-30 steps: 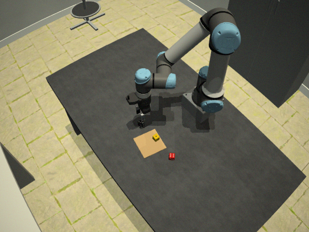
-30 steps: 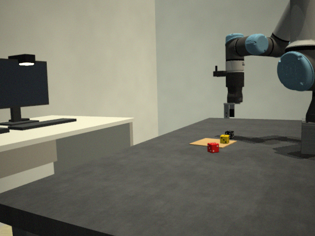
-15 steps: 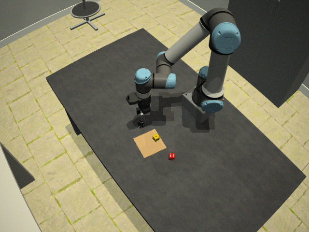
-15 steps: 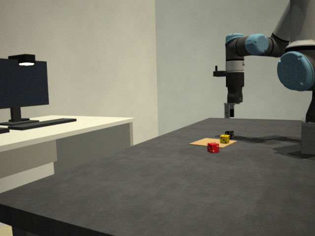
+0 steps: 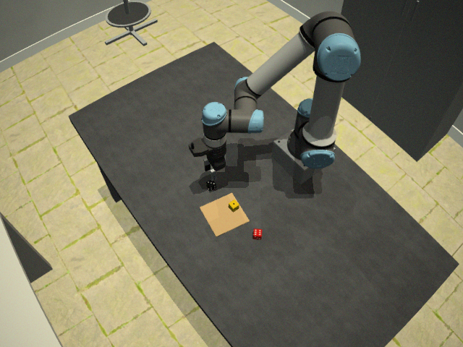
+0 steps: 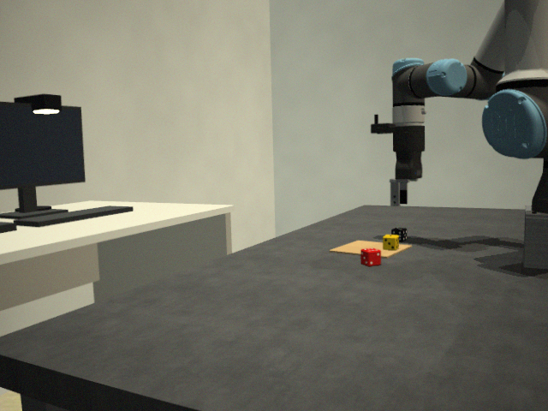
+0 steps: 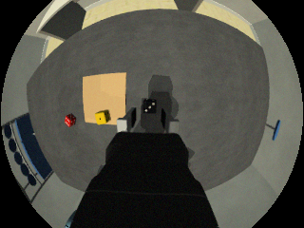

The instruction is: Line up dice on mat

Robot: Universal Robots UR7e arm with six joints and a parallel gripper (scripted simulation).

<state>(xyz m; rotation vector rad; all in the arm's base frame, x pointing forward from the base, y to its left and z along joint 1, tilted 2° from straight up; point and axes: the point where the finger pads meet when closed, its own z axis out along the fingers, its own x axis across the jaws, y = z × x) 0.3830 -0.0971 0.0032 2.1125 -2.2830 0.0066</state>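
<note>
Now: hand 90 mm above the black die. Round my hand: tan mat (130 mm to the left, 110 mm below, 20 mm ahead); then yellow die (130 mm to the left, 90 mm below, 20 mm behind); then red die (270 mm to the left, 90 mm below, 30 mm behind).
</note>
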